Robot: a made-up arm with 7 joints.
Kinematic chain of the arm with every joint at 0, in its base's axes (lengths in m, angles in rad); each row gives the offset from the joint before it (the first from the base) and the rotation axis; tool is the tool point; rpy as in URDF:
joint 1: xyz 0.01 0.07 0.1 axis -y
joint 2: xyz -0.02 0.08 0 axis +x
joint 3: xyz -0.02 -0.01 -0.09 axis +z
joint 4: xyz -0.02 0 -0.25 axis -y
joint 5: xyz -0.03 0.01 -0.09 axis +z
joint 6: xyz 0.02 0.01 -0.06 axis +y
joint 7: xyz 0 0.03 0.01 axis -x
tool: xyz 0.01 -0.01 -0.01 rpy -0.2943 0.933 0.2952
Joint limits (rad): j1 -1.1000..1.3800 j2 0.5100..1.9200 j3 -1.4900..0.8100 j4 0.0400..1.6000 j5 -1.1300..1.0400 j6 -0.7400..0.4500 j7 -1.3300..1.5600
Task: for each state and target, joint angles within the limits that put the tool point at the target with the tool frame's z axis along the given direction. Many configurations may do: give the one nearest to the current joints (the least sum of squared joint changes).
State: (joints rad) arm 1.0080 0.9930 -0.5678 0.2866 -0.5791 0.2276 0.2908
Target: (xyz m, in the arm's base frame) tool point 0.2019 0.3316 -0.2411 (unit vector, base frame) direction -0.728 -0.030 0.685
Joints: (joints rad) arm 0.3573 0.5100 -0.4523 0.8593 -0.5020 -0.6233 -0.3664
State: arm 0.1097 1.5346 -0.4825 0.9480 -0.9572 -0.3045 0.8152
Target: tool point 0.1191 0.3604 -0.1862 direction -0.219 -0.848 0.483
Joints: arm 0.1938 0.8300 -0.6319 1.3934 -1.1077 -0.2348 0.8415
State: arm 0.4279 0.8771 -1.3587 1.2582 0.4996 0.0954 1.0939
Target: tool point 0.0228 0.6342 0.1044 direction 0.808 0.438 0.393
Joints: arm 0.2218 1.5953 -1.4900 0.3793 0.9320 0.4500 0.9705
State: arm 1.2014 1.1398 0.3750 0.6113 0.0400 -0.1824 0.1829
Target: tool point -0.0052 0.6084 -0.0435 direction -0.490 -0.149 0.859
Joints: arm 0.2448 1.2093 0.6461 0.3356 0.2170 -0.1692 0.5171
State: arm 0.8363 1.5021 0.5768 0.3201 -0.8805 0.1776 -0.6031
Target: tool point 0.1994 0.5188 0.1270 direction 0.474 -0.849 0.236
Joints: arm 1.3772 0.9675 0.5775 1.0243 -1.1300 0.4500 -0.8534
